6 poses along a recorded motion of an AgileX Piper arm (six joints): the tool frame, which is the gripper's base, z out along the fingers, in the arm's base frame.
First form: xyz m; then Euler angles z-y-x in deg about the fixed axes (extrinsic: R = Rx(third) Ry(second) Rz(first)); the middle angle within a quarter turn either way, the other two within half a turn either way.
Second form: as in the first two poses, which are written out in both.
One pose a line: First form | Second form
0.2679 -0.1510 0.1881 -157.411 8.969 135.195 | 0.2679 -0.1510 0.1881 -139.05 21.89 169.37
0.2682 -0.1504 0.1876 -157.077 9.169 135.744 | 0.2682 -0.1504 0.1876 -139.76 22.14 169.01
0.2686 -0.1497 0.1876 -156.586 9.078 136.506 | 0.2686 -0.1497 0.1876 -140.71 22.24 168.24
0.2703 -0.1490 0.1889 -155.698 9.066 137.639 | 0.2703 -0.1490 0.1889 -142.19 22.55 167.03
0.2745 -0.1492 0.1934 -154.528 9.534 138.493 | 0.2745 -0.1492 0.1934 -143.58 23.39 165.94
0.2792 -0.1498 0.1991 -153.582 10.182 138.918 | 0.2792 -0.1498 0.1991 -144.50 24.31 165.30
